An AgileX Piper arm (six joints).
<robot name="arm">
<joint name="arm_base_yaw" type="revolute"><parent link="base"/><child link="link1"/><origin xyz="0 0 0.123" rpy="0 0 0"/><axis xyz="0 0 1"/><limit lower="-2.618" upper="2.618"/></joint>
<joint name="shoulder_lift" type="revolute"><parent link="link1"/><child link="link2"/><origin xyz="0 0 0" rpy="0 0 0"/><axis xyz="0 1 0"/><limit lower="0" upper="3.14"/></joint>
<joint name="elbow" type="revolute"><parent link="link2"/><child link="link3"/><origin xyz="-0.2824 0 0.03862" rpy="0 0 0"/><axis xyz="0 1 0"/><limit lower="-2.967" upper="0"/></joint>
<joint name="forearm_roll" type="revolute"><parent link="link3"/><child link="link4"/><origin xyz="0.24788 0 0.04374" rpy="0 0 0"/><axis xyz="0.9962 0 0.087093"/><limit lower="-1.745" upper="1.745"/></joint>
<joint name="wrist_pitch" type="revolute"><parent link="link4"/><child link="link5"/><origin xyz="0 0 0" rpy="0 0 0"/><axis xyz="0 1 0"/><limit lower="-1.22" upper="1.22"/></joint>
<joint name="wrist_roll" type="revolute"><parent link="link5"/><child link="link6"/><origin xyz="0.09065 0 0.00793" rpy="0 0 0"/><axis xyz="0.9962 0 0.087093"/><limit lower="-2.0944" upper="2.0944"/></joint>
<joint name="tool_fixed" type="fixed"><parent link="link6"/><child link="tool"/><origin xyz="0 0 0" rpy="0 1.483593 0"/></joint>
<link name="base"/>
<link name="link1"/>
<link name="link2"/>
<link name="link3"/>
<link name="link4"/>
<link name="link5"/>
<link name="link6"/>
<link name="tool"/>
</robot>
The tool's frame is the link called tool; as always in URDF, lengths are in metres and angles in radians.
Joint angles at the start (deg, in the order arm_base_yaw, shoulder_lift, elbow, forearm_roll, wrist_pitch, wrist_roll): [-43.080 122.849 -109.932 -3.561 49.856 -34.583]
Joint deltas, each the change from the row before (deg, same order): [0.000 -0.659 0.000 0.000 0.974 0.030]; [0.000 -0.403 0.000 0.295 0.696 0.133]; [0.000 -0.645 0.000 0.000 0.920 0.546]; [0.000 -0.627 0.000 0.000 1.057 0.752]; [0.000 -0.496 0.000 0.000 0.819 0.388]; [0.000 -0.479 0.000 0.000 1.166 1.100]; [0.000 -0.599 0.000 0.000 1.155 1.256]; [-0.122 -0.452 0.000 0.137 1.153 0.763]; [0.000 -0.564 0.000 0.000 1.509 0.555]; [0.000 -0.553 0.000 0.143 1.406 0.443]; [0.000 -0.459 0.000 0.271 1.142 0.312]
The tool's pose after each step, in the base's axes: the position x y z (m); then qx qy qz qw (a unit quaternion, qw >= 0). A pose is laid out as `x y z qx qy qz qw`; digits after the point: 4 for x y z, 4 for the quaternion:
0.3496 -0.3329 0.2544 0.0592 0.9593 -0.1945 0.1962
0.3485 -0.3314 0.2572 0.0617 0.9599 -0.1909 0.1959
0.3464 -0.3296 0.2618 0.0666 0.9602 -0.1887 0.1949
0.3442 -0.3276 0.2662 0.0734 0.9607 -0.1853 0.1932
0.3424 -0.3260 0.2696 0.0770 0.9612 -0.1831 0.1916
0.3403 -0.3241 0.2726 0.0868 0.9619 -0.1778 0.1887
0.3379 -0.3219 0.2766 0.0979 0.9621 -0.1730 0.1868
0.3353 -0.3206 0.2794 0.1062 0.9628 -0.1677 0.1836
0.3326 -0.3182 0.2828 0.1116 0.9642 -0.1622 0.1779
0.3301 -0.3157 0.2862 0.1164 0.9654 -0.1564 0.1733
0.3282 -0.3134 0.2890 0.1201 0.9664 -0.1508 0.1703

